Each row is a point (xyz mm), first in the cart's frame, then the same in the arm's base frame.
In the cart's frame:
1: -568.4 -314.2 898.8
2: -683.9 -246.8 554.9
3: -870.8 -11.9 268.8
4: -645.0 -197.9 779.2
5: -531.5 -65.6 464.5
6: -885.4 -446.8 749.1
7: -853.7 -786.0 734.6
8: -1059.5 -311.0 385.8
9: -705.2 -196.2 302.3
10: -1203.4 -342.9 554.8
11: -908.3 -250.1 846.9
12: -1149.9 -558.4 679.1
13: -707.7 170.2 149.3
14: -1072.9 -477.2 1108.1
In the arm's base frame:
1: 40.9 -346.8 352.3
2: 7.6 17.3 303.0
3: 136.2 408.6 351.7
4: 112.2 -178.9 372.2
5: 186.5 81.5 135.3
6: -173.8 -120.9 560.4
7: -497.1 -216.5 509.0
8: -155.8 303.8 558.0
9: -5.0 258.3 210.3
10: -172.1 209.9 761.0
11: 33.2 -140.7 634.7
12: -341.4 20.0 758.9
13: 311.1 493.6 161.4
14: -152.8 -359.8 888.2

